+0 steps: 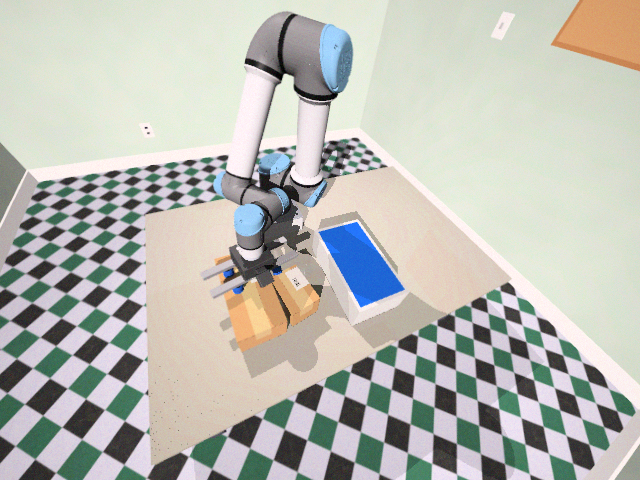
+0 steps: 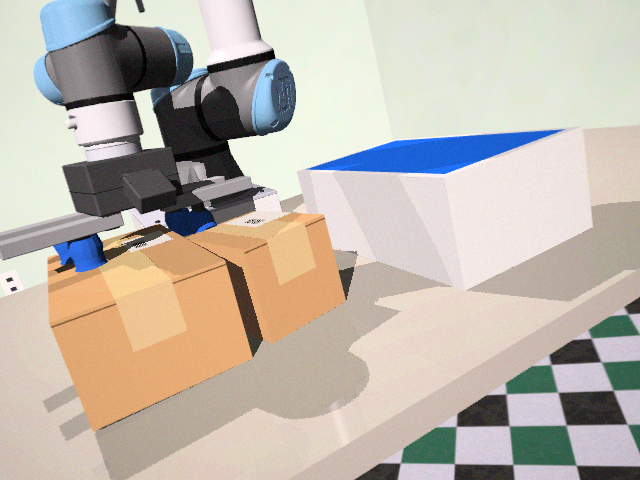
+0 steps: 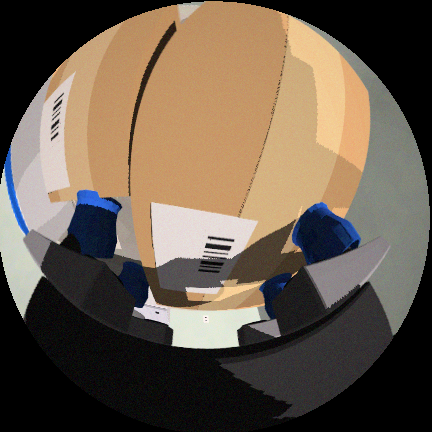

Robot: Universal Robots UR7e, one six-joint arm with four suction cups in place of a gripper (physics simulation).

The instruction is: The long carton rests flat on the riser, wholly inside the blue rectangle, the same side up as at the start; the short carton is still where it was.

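Frame: origin at the arm's base, x right, y ahead, z up, level; centimetres.
Where they show: hand, tool point: (image 3: 204,255).
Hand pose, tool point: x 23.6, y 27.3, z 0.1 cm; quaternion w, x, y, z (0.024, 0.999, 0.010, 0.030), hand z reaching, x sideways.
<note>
Things, the pixels of their top centre, and the offset from my tool point. Level surfaces: height alone.
- long carton, top centre: (image 3: 295,211) (image 2: 117,254) (image 1: 247,287) dx +4.1, dy +4.9, dz +1.9 cm
- beige mat, surface height: dz -9.4 cm
- short carton, top centre: (image 2: 249,226) (image 1: 294,287) dx -8.5, dy +12.9, dz +1.0 cm
- white riser, top centre: (image 2: 413,152) (image 1: 358,258) dx -33.9, dy +16.5, dz +2.6 cm
- blue rectangle, top centre: (image 2: 413,152) (image 1: 358,258) dx -33.9, dy +16.5, dz +2.6 cm
The long carton (image 1: 255,312) (image 2: 150,330) (image 3: 209,120) lies flat on the beige mat (image 1: 207,387), its white barcode label facing up. The short carton (image 1: 305,302) (image 2: 289,278) (image 3: 109,120) lies close beside it, on the riser's side. My suction gripper (image 1: 252,273) (image 2: 132,236) (image 3: 207,250) sits over the long carton's far end. The blue cups on one side press on the carton's top near its outer edge. The cups on the other side hang by the gap between the cartons. The white riser (image 1: 377,307) (image 2: 465,222) with the blue rectangle (image 1: 359,263) (image 2: 429,152) on top stands to the right.
The arm's base (image 1: 279,175) stands at the back of the mat, behind the cartons and the riser. Checkered floor surrounds the mat, and walls close the room at the back and right.
</note>
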